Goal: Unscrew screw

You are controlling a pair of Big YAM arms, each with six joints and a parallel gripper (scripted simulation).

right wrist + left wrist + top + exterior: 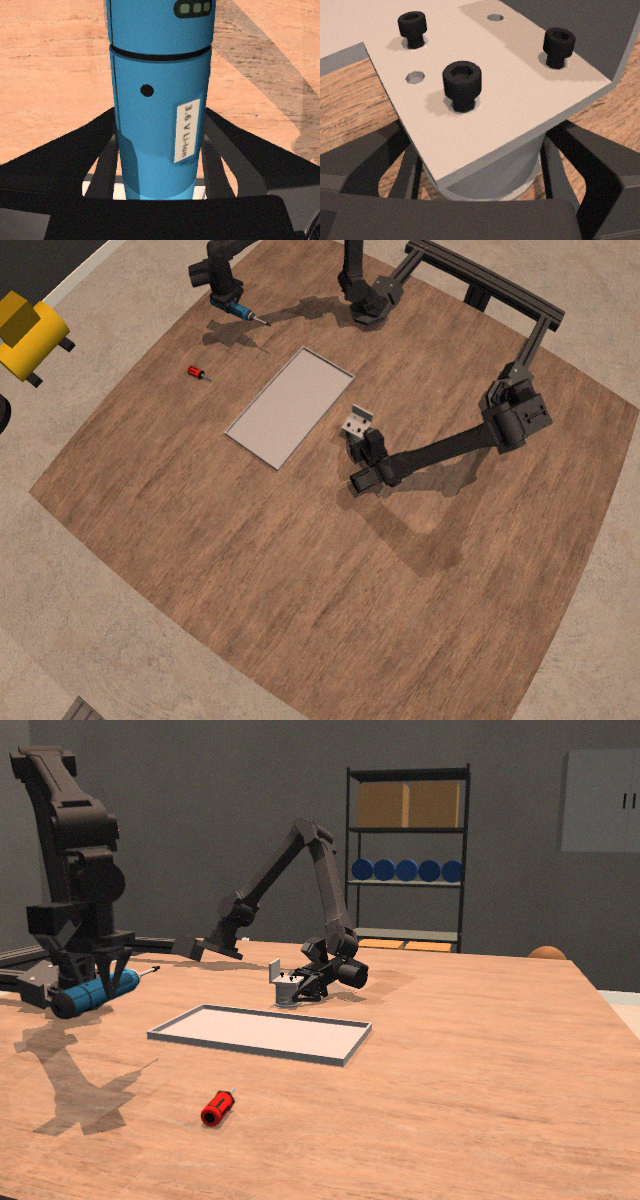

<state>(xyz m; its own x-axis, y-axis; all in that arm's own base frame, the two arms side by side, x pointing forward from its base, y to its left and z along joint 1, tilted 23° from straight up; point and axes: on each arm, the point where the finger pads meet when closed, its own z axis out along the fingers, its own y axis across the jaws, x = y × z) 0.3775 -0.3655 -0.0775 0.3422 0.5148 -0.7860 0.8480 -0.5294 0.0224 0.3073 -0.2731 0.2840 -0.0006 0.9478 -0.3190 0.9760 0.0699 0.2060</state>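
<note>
The joint module lies 10 mm above my left hand. Also, from my left hand: shallow grey tray 60 mm ahead, 220 mm to the right, 20 mm below; then pale l-shaped bracket 50 mm above; then red manual screwdriver 180 mm ahead, 550 mm to the right, 10 mm below.
</note>
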